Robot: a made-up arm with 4 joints.
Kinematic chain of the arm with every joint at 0, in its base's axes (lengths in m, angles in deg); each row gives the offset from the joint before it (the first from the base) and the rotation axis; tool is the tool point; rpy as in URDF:
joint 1: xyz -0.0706 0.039 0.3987 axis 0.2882 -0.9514 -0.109
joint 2: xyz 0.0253 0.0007 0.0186 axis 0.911 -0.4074 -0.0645
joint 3: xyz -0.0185 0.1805 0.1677 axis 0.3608 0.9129 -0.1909
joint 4: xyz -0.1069 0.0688 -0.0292 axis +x
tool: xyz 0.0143 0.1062 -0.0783 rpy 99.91 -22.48 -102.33
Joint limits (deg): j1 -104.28..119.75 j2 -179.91..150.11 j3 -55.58..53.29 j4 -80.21..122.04
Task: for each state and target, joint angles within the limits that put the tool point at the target. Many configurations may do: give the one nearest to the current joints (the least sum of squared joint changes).
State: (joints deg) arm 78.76 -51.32 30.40 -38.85
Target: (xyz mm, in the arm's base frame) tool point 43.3 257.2 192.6
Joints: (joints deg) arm 75.33 -95.99 12.22 -28.19
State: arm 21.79 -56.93 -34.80 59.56
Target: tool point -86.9 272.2 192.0
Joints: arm 18.94 -57.14 -55.58 31.09
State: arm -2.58 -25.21 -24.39 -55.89
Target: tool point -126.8 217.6 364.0
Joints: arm -6.26 -18.05 -16.61 -70.22
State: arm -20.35 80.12 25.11 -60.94
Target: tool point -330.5 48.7 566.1
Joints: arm 3.52 98.71 35.71 -70.42
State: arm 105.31 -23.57 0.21 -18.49
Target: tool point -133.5 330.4 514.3
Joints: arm 119.75 -8.81 -32.68 1.06
